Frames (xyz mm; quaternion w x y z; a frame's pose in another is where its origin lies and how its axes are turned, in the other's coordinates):
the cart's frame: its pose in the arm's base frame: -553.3 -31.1 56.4 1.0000 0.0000 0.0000 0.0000
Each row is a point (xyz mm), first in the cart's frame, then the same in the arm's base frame.
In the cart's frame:
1: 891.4 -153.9 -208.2
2: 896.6 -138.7 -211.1
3: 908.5 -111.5 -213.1
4: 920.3 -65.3 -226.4
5: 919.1 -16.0 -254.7
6: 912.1 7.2 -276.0
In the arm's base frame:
1: 338.1 -185.0 -151.8
2: 343.3 -169.8 -154.7
3: 355.2 -142.6 -156.7
4: 367.0 -96.4 -170.0
5: 365.8 -47.1 -198.3
6: 358.8 -23.9 -219.6

